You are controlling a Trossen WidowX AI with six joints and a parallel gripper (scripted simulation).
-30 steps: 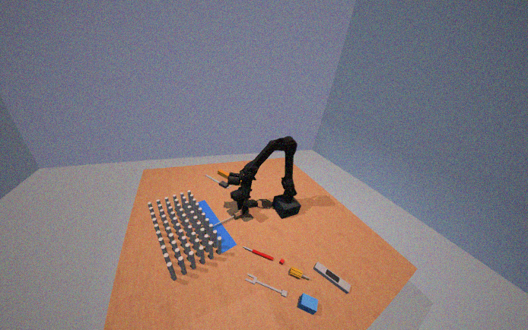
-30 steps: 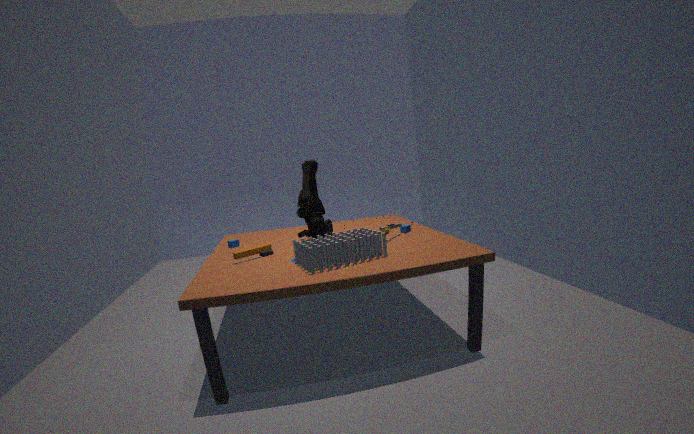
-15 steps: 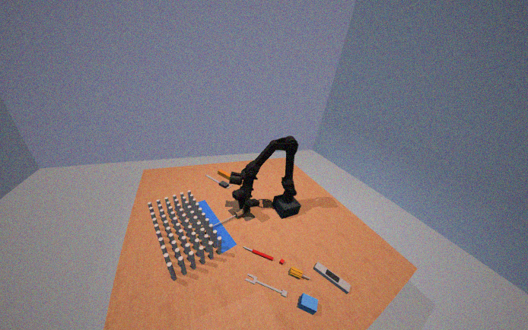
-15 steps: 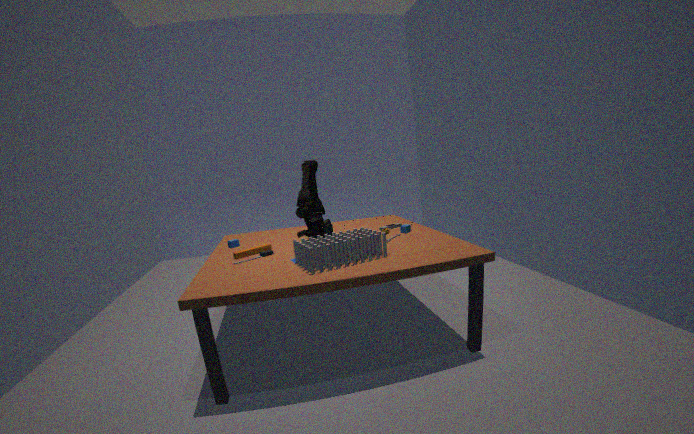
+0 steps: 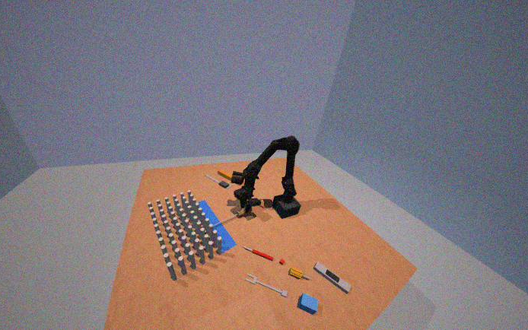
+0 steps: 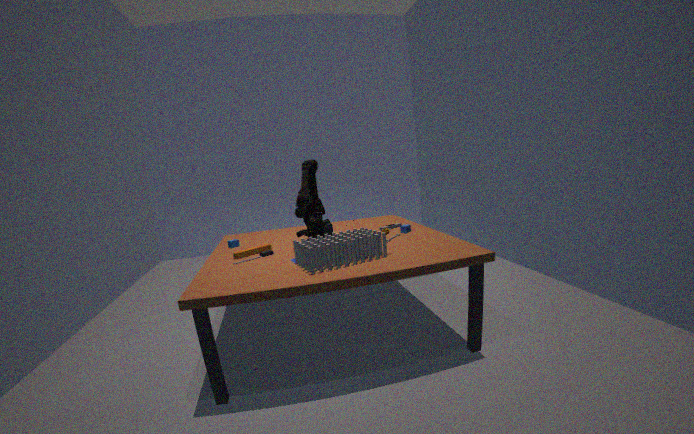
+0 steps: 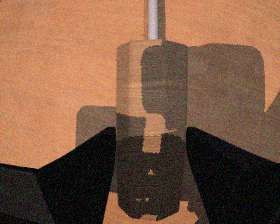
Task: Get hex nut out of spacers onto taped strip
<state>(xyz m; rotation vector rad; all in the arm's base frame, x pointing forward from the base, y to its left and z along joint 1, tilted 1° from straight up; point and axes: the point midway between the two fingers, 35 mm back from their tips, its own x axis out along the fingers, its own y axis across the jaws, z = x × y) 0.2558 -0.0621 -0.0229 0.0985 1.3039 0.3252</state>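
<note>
Now: the wooden-handled tool 11 cm ahead of my gripper tip, 2 cm to the left of it and 1 cm below it. Round my gripper tip: blue taped strip 19 cm ahead, 2 cm below; small red block 34 cm to the left, 3 cm behind, 1 cm below; red screwdriver 23 cm to the left, 6 cm ahead, 1 cm below.
</note>
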